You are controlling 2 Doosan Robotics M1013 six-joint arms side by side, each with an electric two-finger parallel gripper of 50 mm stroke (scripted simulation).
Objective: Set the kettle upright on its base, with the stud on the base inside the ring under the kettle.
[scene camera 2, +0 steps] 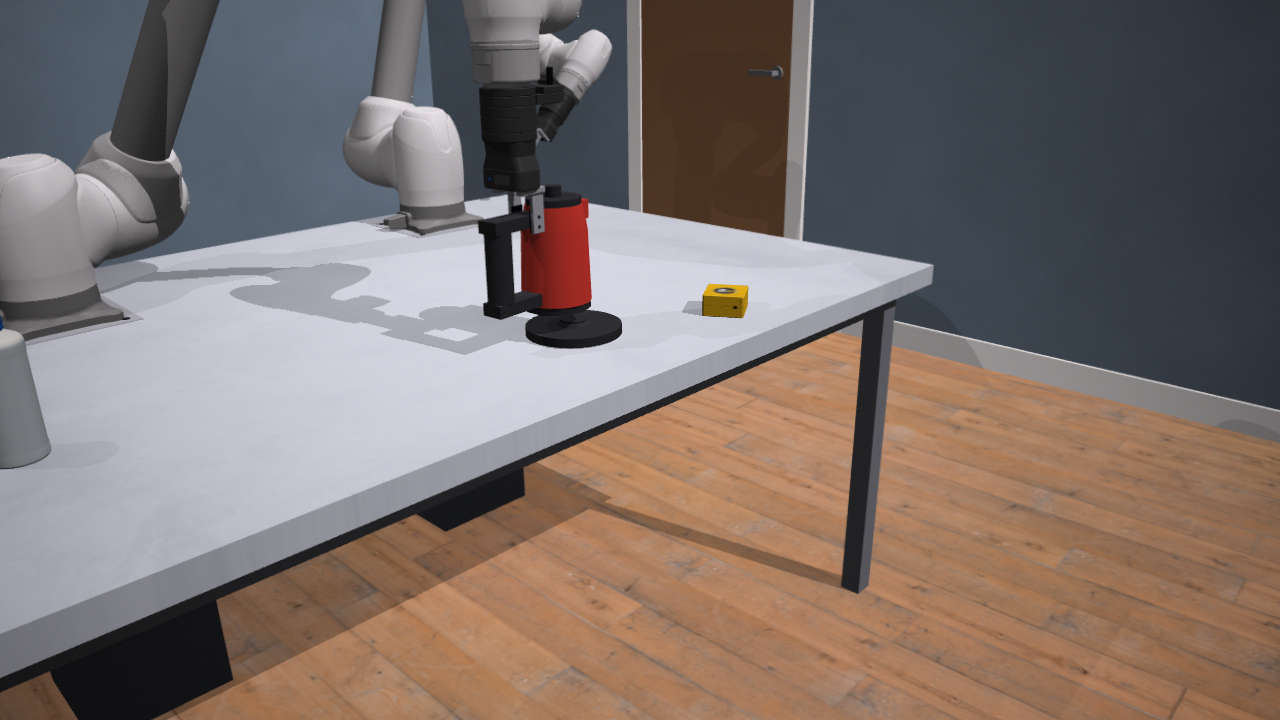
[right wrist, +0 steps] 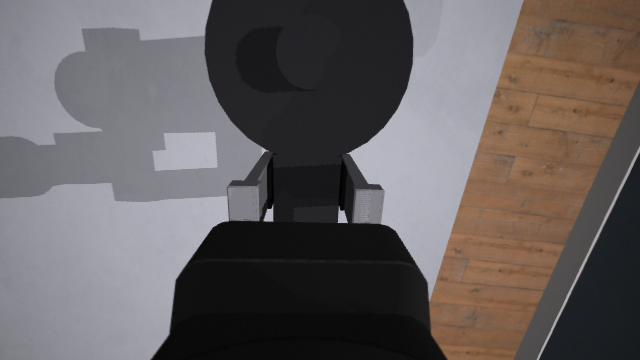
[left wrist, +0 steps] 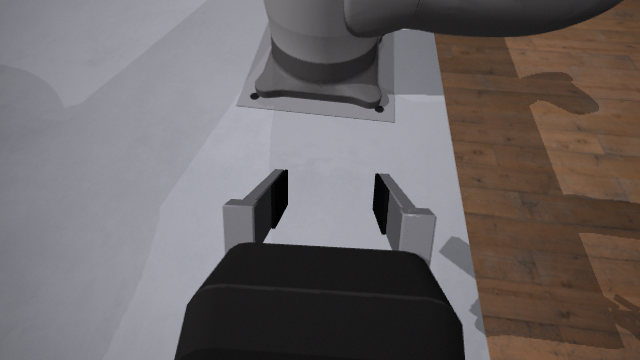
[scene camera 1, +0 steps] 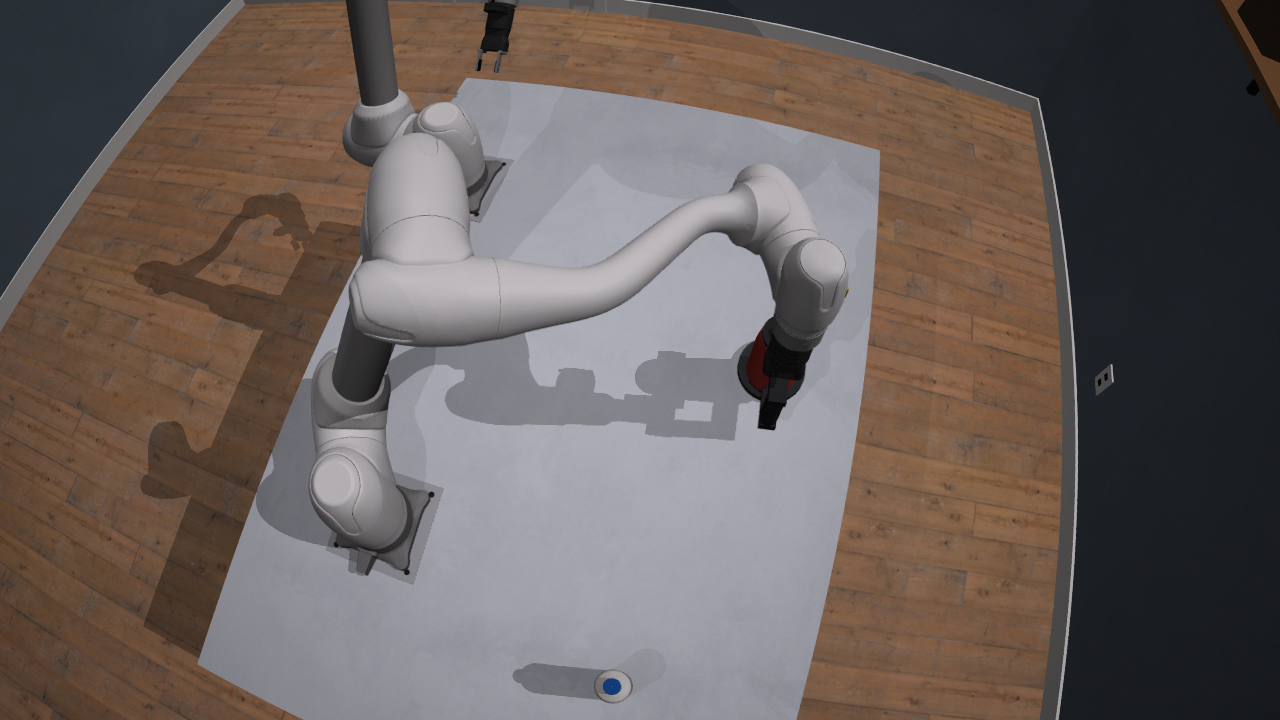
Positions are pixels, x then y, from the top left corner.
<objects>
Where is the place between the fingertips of my left gripper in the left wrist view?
330,189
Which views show the round black base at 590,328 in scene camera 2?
Scene camera 2 and scene camera 1 only.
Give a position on a round black base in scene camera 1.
At 741,367
</objects>
